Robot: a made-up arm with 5 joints.
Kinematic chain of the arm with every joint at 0, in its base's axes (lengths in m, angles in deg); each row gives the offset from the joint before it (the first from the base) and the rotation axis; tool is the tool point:
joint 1: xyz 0 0 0.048 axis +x
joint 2: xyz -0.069 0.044 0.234 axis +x
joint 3: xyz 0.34 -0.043 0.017 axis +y
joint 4: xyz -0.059 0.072 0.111 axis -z
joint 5: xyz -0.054 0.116 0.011 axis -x
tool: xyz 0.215 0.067 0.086
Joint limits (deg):
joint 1: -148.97..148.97
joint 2: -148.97..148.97
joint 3: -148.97..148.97
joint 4: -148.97..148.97
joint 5: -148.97..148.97
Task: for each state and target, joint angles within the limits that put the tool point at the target. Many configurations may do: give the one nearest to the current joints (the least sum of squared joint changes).
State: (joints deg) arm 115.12 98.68 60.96 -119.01 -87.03
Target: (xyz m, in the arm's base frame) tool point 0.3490 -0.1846 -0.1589
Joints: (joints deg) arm 79.87 134.06 63.60 -132.92 -96.24
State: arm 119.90 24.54 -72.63 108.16 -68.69
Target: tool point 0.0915 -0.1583 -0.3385
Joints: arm 145.08 -5.09 -52.28 102.75 -45.84
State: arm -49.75 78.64 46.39 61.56 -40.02
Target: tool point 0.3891 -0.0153 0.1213
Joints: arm -57.74 119.26 27.56 84.79 -66.32
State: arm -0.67 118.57 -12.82 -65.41 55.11
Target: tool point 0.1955 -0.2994 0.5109
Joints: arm 21.04 89.19 5.22 -41.81 44.12
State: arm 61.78 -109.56 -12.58 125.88 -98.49
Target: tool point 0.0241 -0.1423 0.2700
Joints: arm 68.24 -140.60 -28.08 148.97 -98.33
